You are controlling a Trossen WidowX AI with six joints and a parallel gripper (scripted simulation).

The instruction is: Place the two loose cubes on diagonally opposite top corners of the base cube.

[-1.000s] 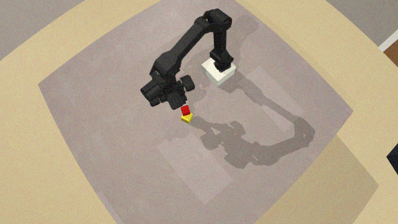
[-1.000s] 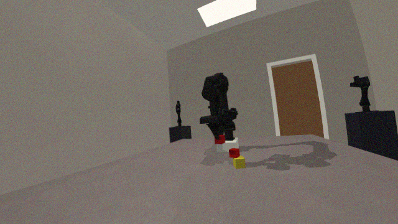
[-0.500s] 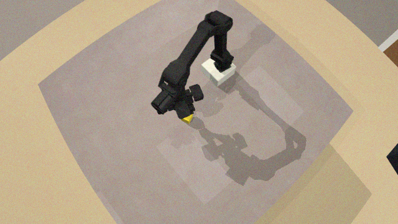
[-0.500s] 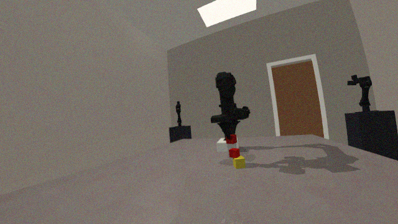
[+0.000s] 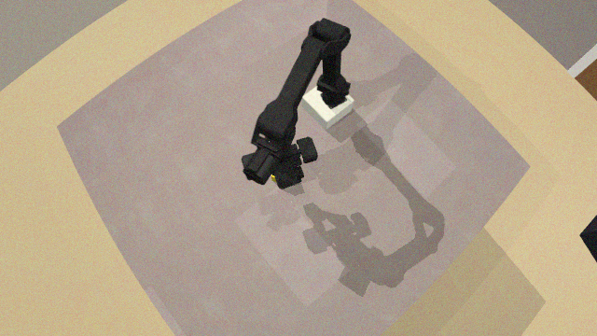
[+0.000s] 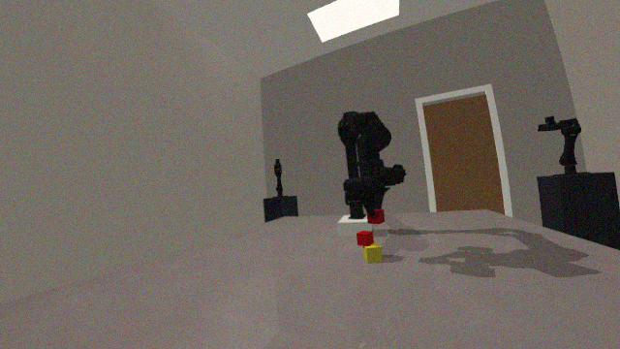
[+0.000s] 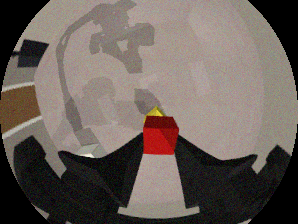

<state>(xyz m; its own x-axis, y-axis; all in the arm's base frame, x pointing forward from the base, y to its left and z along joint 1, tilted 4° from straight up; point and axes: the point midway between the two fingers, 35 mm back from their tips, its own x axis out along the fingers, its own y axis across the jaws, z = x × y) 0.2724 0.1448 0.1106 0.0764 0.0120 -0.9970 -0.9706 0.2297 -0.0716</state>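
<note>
Now: gripper tip 10 mm past the yellow cube, 20 mm to the left of it and 100 mm above it.
</note>
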